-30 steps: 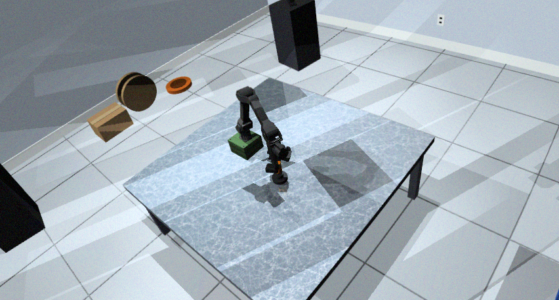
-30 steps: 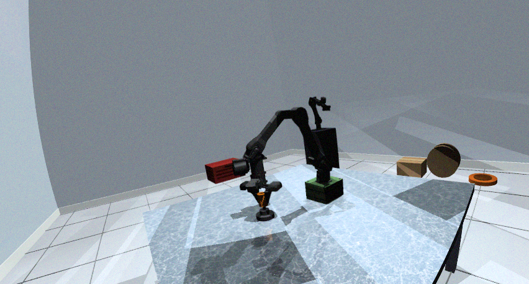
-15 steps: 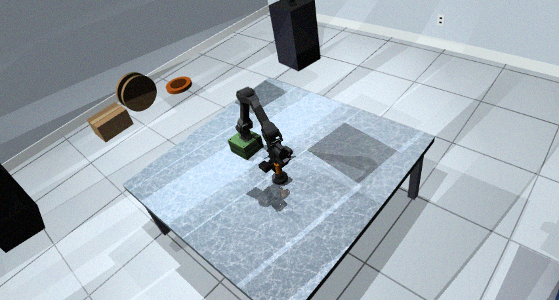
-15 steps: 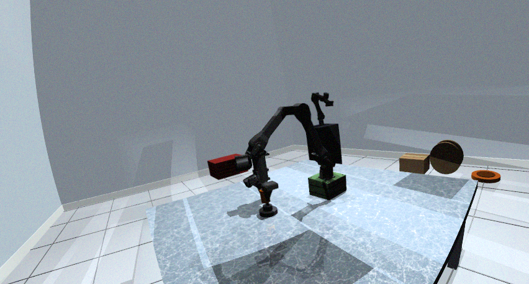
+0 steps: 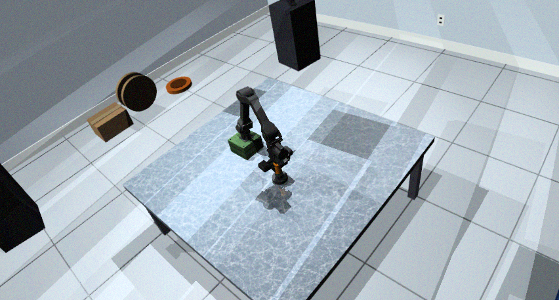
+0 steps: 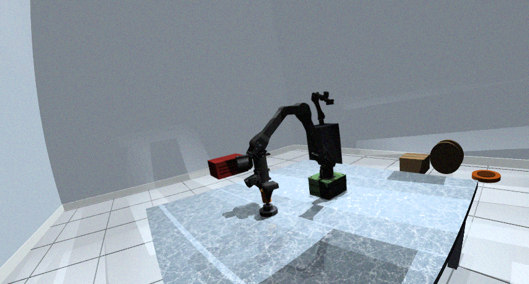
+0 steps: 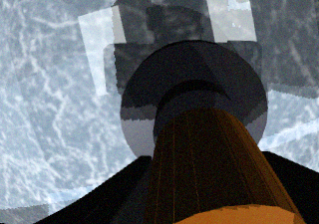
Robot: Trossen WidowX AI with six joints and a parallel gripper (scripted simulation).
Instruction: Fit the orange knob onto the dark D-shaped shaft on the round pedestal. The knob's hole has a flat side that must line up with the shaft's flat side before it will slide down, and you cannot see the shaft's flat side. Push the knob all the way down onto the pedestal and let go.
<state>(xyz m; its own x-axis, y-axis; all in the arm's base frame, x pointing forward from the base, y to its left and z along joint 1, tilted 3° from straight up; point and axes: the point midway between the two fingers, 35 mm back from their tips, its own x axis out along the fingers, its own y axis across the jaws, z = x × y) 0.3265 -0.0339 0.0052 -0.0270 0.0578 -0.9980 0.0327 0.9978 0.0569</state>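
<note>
The orange knob is 2 cm above my gripper tip. From my gripper tip the other things lie so: round dark pedestal: 4 cm below.
</note>
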